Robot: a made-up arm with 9 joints.
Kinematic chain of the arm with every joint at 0, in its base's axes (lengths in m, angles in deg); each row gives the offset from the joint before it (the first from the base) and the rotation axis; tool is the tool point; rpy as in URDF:
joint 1: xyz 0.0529 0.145 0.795 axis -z
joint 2: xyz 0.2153 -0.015 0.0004 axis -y
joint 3: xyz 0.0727 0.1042 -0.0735 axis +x
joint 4: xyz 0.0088 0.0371 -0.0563 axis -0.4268 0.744 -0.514
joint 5: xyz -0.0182 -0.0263 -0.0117 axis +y
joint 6: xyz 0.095 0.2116 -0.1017 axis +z
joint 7: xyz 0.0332 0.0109 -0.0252 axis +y
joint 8: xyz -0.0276 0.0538 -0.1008 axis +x
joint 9: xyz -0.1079 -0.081 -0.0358 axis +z
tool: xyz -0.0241 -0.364 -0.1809 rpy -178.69 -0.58 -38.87
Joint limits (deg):
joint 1: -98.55..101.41
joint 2: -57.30..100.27
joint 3: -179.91..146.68
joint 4: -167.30..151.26
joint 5: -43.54..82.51
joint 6: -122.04..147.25
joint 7: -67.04..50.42
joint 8: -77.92..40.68
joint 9: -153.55..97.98
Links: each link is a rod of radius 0.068 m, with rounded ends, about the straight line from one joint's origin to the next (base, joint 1, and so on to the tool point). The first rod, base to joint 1, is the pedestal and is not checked.
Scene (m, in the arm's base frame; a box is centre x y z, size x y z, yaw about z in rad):
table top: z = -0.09
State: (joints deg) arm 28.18 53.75 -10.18 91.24 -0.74 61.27 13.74 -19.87 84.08
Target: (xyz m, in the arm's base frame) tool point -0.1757 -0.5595 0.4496
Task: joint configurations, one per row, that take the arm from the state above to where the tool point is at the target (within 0.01 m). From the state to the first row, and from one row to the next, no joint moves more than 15 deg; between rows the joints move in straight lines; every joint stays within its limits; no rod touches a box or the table.
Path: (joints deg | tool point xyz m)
1: 41.12 54.12 -15.47 89.47 -4.09 61.57 10.84 -18.46 82.94 | 0.3992 -0.3628 0.2839
2: 54.07 54.49 -20.76 87.71 -7.44 61.86 7.94 -17.06 81.80 | 0.2359 -0.4899 0.3310
3: 67.01 54.86 -26.05 85.94 -10.79 62.16 5.04 -15.65 80.66 | 0.0369 -0.5581 0.3866
4: 79.95 55.23 -31.34 84.17 -14.14 62.46 2.14 -14.24 79.51 | -0.1757 -0.5594 0.4496

